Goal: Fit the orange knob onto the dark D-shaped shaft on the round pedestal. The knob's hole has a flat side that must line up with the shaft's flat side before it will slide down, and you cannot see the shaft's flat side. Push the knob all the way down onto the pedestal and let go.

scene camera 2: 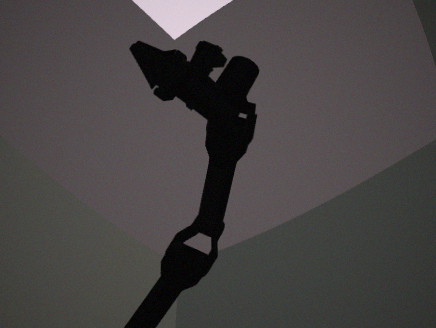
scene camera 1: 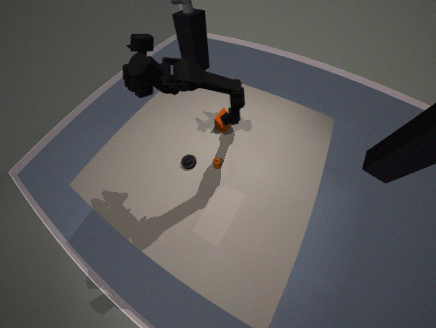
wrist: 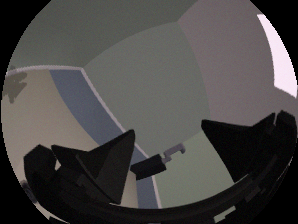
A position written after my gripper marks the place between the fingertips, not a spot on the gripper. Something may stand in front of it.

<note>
My gripper (scene camera 2: 133,44) is open, holding nothing.
My gripper also shows in scene camera 1 (scene camera 1: 129,59) and in the wrist view (wrist: 169,128).
</note>
